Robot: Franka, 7 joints.
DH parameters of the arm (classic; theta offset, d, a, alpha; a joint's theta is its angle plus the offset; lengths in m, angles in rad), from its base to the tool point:
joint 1: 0 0.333 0 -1.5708
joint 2: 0 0 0 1.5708
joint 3: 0 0.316 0.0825 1.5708
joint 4: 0 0 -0.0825 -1.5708
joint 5: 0 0.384 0 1.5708
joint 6: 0 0 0.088 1.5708
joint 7: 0 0.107 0 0
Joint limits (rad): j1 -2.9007..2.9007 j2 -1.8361..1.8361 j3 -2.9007..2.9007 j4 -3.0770..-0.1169 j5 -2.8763..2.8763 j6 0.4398..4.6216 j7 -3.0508..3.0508
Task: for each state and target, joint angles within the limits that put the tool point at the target. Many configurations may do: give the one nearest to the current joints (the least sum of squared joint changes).
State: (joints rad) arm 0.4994 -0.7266 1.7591 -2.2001 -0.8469 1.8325 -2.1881
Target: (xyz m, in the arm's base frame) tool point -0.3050 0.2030 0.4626
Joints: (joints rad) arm 1.1884 -1.1230 1.4179 -2.3997 -0.8218 1.3007 -2.1881
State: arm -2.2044 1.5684 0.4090 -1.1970 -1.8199 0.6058 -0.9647
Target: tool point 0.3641 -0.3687 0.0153
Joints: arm -1.4314 1.5378 1.0478 -1.6044 -1.7078 0.6178 -0.9647
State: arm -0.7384 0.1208 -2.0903 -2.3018 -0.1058 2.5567 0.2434
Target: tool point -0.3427 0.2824 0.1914
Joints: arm -1.2162 -0.2240 -2.6399 -2.5099 -0.0978 2.5033 0.2434
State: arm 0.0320 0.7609 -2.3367 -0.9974 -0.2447 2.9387 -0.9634
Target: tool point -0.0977 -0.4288 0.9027
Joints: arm -0.0230 0.6865 -2.3741 -1.6843 -0.2626 2.8009 -0.9634
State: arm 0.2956 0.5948 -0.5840 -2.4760 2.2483 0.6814 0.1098
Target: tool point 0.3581 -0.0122 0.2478
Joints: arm 0.2860 0.4129 -0.6180 -2.7726 2.1530 0.5260 0.1098
